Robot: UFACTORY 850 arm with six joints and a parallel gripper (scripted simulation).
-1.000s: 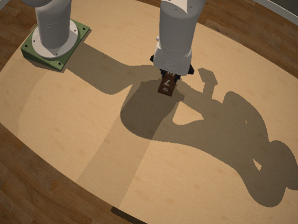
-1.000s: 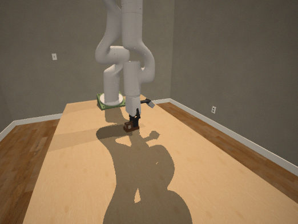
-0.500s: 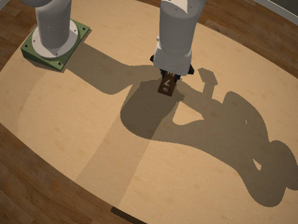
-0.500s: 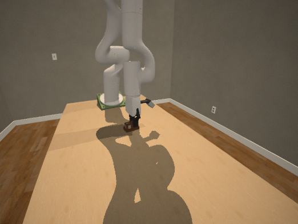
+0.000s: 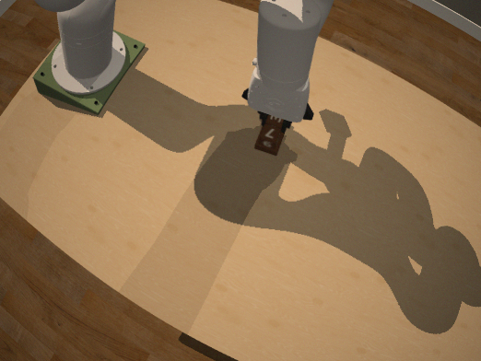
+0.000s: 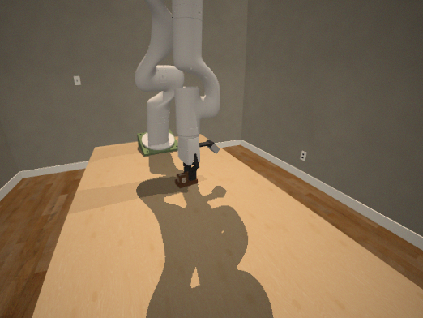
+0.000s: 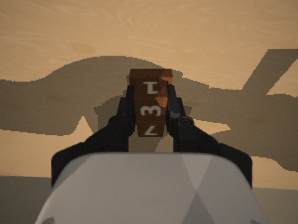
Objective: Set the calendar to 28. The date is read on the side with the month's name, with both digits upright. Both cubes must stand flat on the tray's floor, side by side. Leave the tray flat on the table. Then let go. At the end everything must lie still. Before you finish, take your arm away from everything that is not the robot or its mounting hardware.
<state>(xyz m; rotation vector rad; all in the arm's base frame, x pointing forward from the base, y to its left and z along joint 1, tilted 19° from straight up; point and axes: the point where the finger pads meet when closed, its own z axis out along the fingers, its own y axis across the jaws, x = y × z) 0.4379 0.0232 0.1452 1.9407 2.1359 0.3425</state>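
The tray lies 2 cm to the right of my hand and 3 cm below it.
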